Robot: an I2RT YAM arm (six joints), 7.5 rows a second.
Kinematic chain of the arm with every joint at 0, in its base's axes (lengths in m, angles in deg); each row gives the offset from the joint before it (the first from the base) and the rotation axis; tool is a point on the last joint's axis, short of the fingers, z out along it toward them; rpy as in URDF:
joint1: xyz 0 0 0.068 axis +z
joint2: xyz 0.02 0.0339 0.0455 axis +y
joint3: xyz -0.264 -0.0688 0 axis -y
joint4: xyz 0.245 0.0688 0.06 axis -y
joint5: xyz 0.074 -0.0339 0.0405 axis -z
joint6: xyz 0.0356 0 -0.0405 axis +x
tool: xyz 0 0 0 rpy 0 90 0
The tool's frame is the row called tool.
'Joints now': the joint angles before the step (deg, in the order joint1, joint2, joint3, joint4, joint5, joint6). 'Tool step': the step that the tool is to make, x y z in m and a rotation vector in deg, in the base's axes. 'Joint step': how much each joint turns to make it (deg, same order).
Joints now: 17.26 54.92 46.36 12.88 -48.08 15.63
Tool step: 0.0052 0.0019 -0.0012 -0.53 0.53 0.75
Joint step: -0.01 1.45 0.71 -0.26 -0.78 -0.45
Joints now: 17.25 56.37 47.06 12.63 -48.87 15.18
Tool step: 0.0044 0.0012 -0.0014 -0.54 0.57 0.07
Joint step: -0.05 1.12 0.59 -0.56 -0.14 -0.52
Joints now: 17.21 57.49 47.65 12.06 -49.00 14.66
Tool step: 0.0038 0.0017 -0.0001 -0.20 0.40 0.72
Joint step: 0.06 1.10 0.66 -0.06 -0.67 -0.08
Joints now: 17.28 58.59 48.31 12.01 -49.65 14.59
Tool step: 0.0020 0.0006 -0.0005 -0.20 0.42 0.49
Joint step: -0.06 0.57 0.35 -0.30 -0.55 -0.08
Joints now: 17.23 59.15 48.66 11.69 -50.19 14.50
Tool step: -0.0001 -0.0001 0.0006 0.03 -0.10 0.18
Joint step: -0.04 0.00 0.09 0.01 -0.22 0.01
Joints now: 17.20 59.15 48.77 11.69 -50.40 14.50
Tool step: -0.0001 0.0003 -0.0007 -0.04 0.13 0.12
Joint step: 0.07 0.00 -0.11 -0.02 -0.05 0.00
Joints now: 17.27 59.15 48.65 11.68 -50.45 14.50
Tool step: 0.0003 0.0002 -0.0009 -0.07 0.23 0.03
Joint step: 0.02 0.08 -0.08 -0.08 -0.01 0.00
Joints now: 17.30 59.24 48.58 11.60 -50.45 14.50
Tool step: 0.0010 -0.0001 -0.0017 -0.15 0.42 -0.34
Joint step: -0.07 0.17 -0.13 -0.17 0.27 -0.03
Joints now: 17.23 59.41 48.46 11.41 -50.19 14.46
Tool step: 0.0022 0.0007 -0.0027 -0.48 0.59 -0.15
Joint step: 0.02 0.54 0.04 -0.55 0.17 -0.44
